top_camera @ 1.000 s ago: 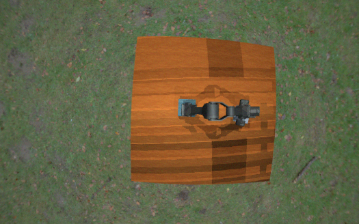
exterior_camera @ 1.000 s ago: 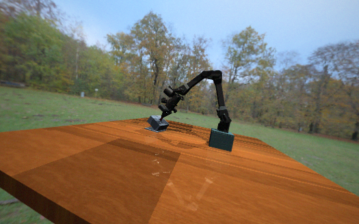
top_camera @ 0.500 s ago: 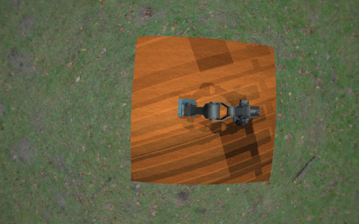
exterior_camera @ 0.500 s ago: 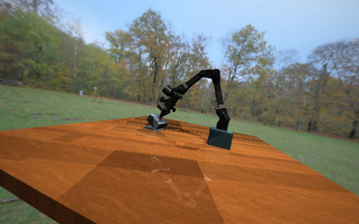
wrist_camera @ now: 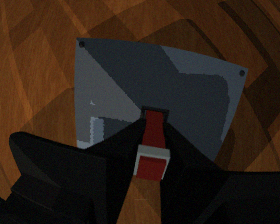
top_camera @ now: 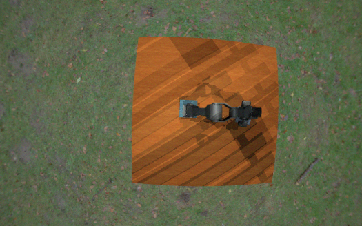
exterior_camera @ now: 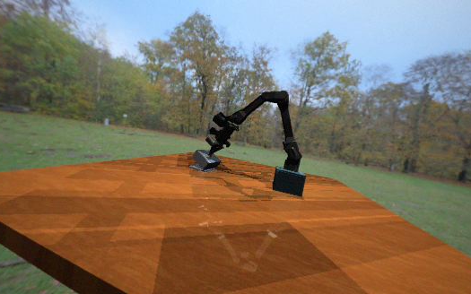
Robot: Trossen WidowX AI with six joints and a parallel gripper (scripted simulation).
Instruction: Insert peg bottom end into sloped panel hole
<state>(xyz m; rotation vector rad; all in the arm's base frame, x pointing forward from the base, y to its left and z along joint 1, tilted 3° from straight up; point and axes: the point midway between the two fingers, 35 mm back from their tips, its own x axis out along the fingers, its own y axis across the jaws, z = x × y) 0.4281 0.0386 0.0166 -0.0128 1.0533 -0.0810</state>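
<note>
Right now the red peg is 10 mm behind my gripper tip and 10 mm above it. Also, from my gripper tip: grey sloped panel: 40 mm below, 20 mm ahead.
</note>
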